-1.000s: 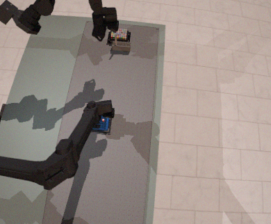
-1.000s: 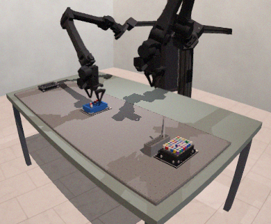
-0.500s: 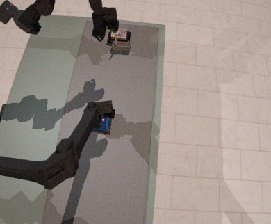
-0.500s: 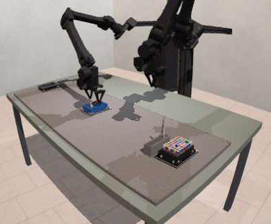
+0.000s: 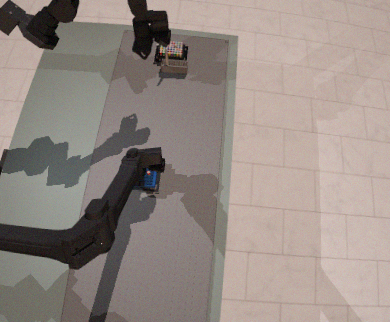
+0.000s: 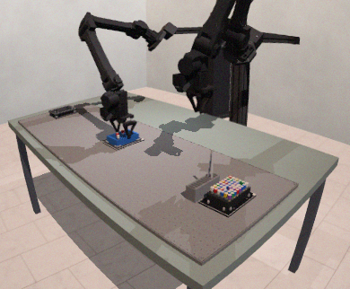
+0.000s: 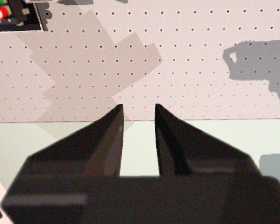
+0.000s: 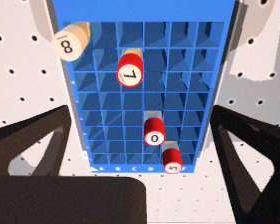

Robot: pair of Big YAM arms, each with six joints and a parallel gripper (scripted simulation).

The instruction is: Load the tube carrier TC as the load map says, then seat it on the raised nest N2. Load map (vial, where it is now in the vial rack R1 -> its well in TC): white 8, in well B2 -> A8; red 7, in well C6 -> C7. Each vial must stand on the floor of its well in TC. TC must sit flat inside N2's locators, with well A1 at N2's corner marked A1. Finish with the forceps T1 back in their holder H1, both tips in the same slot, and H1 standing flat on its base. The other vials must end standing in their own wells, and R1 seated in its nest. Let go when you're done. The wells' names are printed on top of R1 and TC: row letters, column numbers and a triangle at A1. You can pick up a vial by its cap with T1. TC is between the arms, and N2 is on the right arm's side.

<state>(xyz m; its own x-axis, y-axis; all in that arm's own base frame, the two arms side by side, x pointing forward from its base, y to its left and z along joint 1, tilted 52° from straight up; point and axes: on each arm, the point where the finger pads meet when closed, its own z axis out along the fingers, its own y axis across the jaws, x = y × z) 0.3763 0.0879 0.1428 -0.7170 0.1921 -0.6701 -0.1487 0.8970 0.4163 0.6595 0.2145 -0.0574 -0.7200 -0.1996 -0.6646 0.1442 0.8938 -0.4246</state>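
My right hand is 2 cm above the tube carrier. Round my right hand: holder 56 cm to the left, 3 cm below; raised nest 12 cm ahead, 67 cm to the right, 2 cm below.
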